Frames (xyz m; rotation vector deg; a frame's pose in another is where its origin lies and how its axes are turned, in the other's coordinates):
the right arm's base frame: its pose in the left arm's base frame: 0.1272 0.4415 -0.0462 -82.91 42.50 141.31
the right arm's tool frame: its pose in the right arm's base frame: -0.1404 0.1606 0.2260 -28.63 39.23 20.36
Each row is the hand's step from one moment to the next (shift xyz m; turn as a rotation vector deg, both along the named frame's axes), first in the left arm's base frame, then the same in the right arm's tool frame.
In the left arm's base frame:
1: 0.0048 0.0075 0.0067 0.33 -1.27 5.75
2: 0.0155 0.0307 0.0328 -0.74 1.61 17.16
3: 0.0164 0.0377 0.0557 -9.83 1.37 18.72
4: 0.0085 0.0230 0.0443 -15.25 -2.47 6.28
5: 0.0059 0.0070 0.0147 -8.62 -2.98 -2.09
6: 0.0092 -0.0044 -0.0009 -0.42 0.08 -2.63
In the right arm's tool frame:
1: -0.0092 -0.0019 -0.0060 -4.13 4.21 -0.07
2: -0.0426 -0.0054 -0.0205 -15.36 7.83 0.54
3: -0.0655 0.0014 -0.0224 -17.37 7.50 9.54
4: -0.0488 0.0062 -0.0122 -5.34 3.14 15.48
5: -0.0156 0.0030 -0.0070 2.57 0.04 9.00
6: 0.0039 0.0045 -0.0083 2.13 -1.55 0.38

